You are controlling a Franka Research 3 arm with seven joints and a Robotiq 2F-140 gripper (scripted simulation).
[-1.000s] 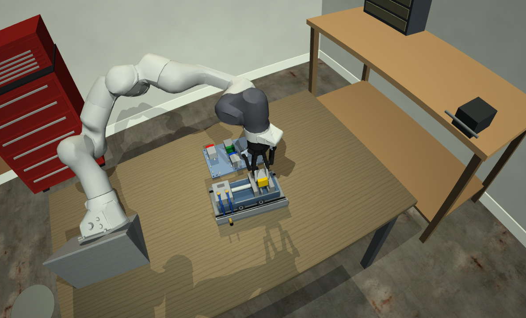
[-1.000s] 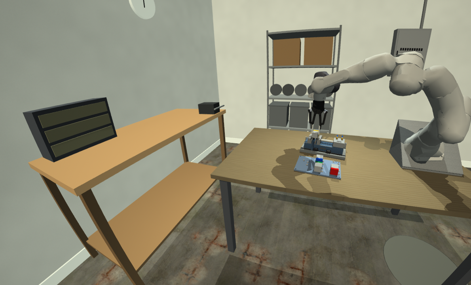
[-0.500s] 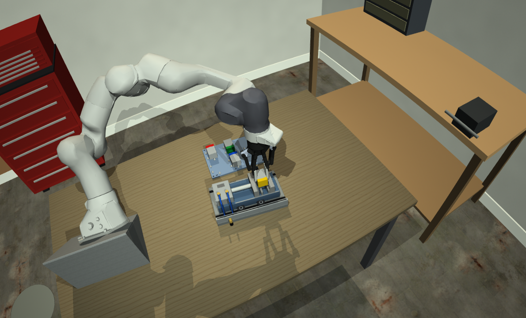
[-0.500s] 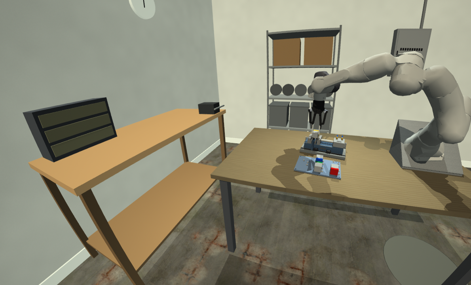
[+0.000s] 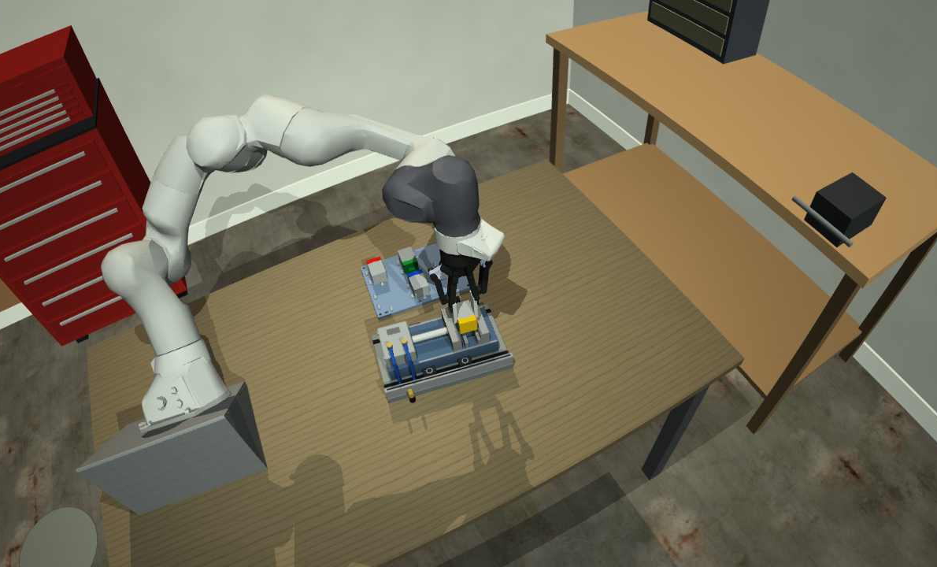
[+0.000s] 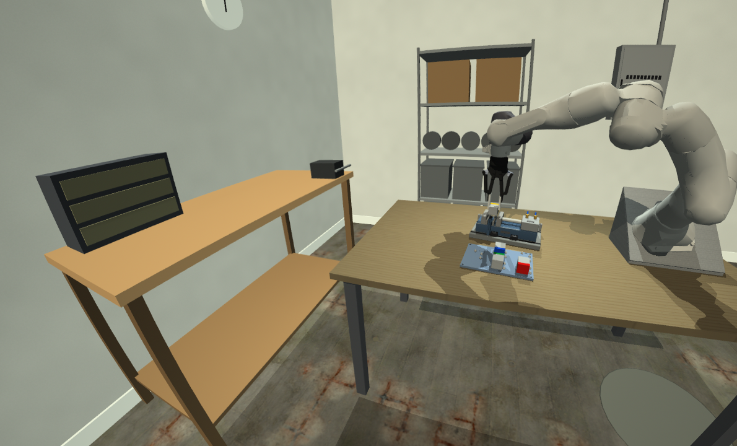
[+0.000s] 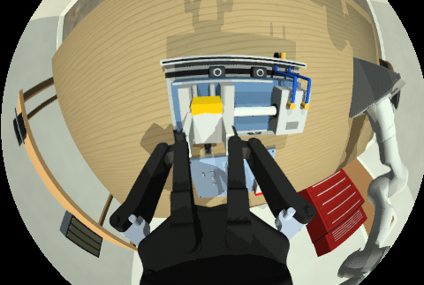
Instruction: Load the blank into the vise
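The fixed jaw is 3 cm ahead of my hand and 7 cm below it. The rest, counted from my hand: vise 7 cm behind, 1 cm to the left, 11 cm below; hosed end block 16 cm behind, 2 cm to the left, 7 cm below; work stop 1 cm ahead, 5 cm to the left, 6 cm below.
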